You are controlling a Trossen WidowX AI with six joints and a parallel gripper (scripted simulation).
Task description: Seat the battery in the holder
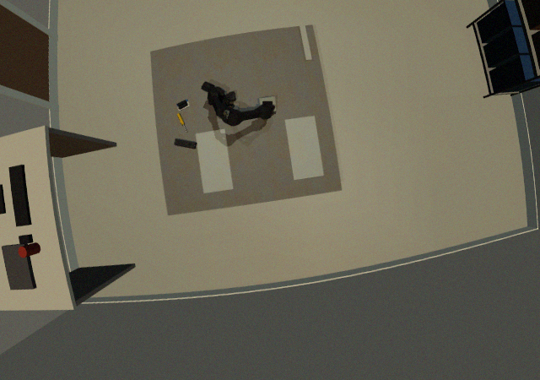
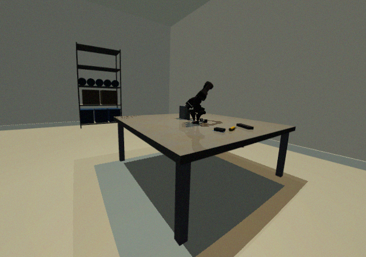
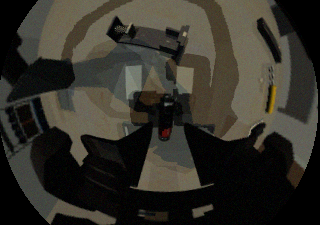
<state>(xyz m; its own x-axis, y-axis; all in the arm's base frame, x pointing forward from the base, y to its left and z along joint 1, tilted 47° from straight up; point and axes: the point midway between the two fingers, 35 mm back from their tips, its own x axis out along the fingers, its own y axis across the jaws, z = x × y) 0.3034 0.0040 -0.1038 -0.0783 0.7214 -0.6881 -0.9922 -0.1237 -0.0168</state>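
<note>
Now: the battery 1 cm below my gripper tip. The rest, counted from my gripper tip: yellow screwdriver (32 cm ahead, 13 cm to the left, 1 cm below); flat black bar (31 cm ahead, 28 cm to the left, 1 cm below).
</note>
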